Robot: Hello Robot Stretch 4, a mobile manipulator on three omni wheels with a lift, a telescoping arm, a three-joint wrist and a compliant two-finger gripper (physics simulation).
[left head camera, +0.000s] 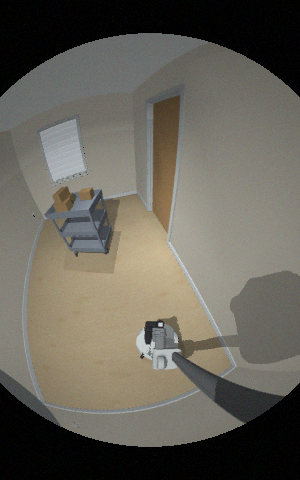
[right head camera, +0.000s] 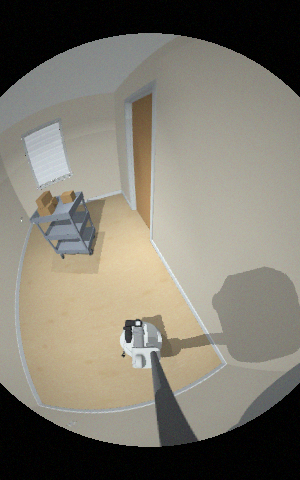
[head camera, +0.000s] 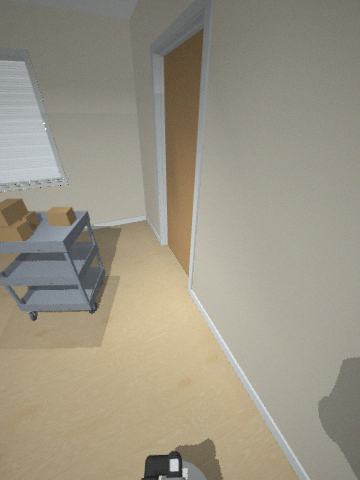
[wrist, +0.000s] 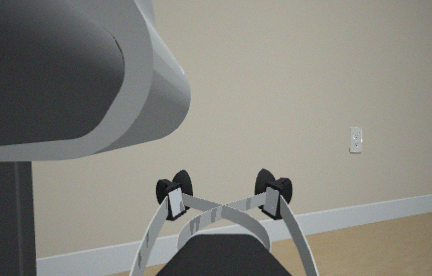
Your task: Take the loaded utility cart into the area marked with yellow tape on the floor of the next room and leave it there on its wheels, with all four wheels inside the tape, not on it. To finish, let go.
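Frame: origin at the robot's base, x right, y ahead, z up, level; millimetres.
Where they show: gripper, fingertip midpoint: (left head camera: 147, 359) (right head camera: 128, 357) (wrist: 223, 185).
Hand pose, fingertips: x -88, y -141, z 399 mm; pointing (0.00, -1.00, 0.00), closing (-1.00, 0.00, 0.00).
Note:
Each offset is from my fingertips to the top centre of the thing. "*": to the spot under its first point.
The grey three-shelf utility cart {* dz +45, dx -1002, dy +1375 mm} (head camera: 42, 270) (left head camera: 82, 227) (right head camera: 65, 230) stands upright on its wheels on the floor, left of the doorway and some way ahead of the robot. Several brown boxes sit on its top shelf, one box {dz +485, dx -827, dy +1607 mm} (head camera: 61, 216) (left head camera: 86, 193) (right head camera: 68, 196) apart from a stacked group {dz +603, dx -1095, dy +1451 mm} (head camera: 15, 220) (left head camera: 63, 199) (right head camera: 46, 203). My gripper (wrist: 223, 185) is open and empty in the wrist view, facing a wall, well away from the cart. The yellow tape area does not show in these views.
A doorway (head camera: 158, 150) (left head camera: 150, 155) (right head camera: 128, 155) with brown showing in its opening is in the right-hand wall. A window (head camera: 27, 125) (left head camera: 63, 150) (right head camera: 48, 154) is behind the cart. The long wall (head camera: 285, 200) runs close on the right. An outlet {dz +31, dx -615, dy -992 mm} (wrist: 356, 140) is on the wall in the wrist view.

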